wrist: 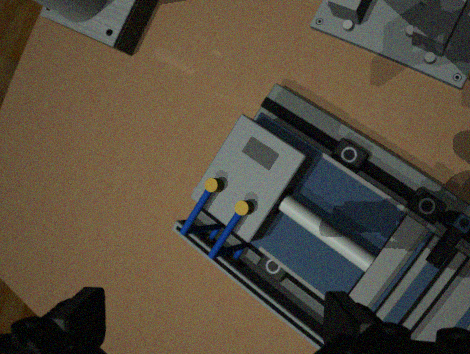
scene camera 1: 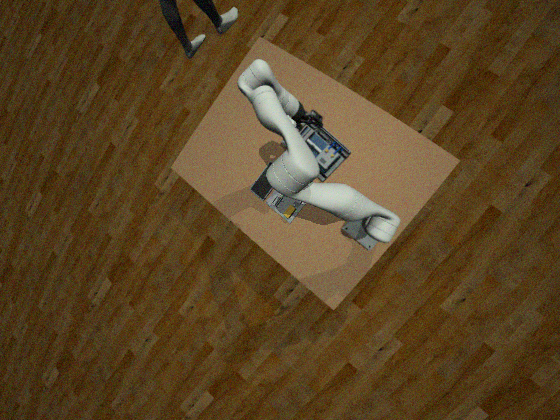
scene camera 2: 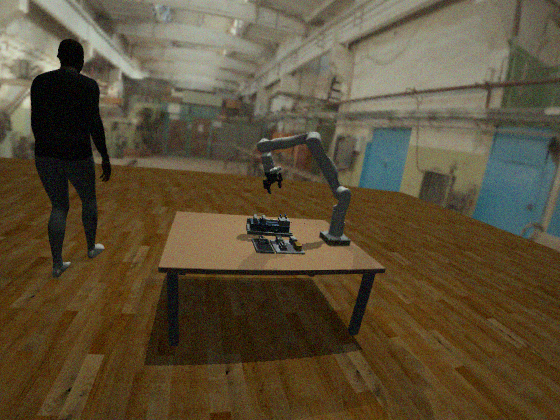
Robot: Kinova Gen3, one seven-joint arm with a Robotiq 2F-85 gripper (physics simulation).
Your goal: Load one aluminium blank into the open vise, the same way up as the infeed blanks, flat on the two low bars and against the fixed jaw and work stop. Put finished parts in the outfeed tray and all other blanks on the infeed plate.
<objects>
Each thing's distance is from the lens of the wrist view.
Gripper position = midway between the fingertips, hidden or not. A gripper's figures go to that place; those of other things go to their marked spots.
my gripper [wrist: 214, 315]: 0.16 m
grey infeed plate [wrist: 385, 35]: 0.45 m
grey vise block [wrist: 244, 179]: 0.35 m
The marked spots on the grey infeed plate and the grey vise block are 0.21 m apart.
</objects>
